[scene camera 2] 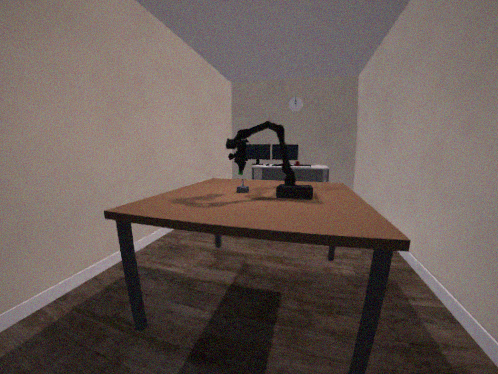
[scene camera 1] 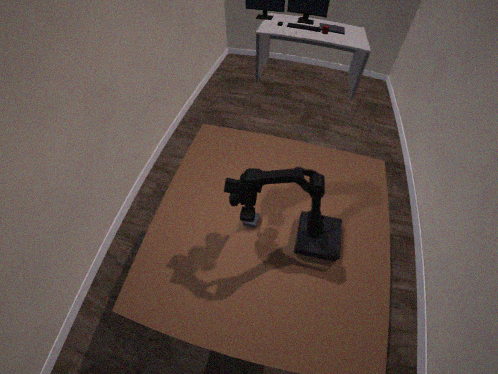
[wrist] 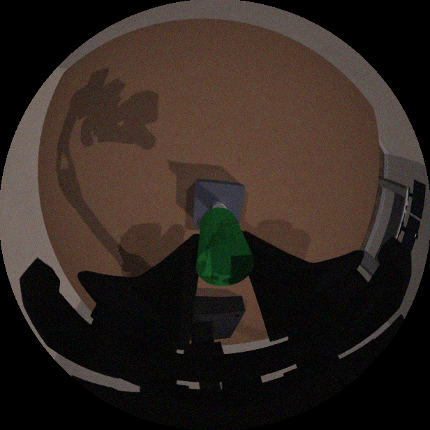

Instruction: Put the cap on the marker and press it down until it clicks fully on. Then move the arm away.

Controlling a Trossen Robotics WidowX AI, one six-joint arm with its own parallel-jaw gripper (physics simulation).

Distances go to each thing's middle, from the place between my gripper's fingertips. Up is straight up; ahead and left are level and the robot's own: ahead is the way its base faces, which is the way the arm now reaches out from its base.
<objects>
The grey-blue block (wrist: 207, 191) is 12 cm below my hand, 1 cm to the right of it and 1 cm behind it. From my hand the other things lie so: green cap (wrist: 223, 258) 1 cm above.
</objects>
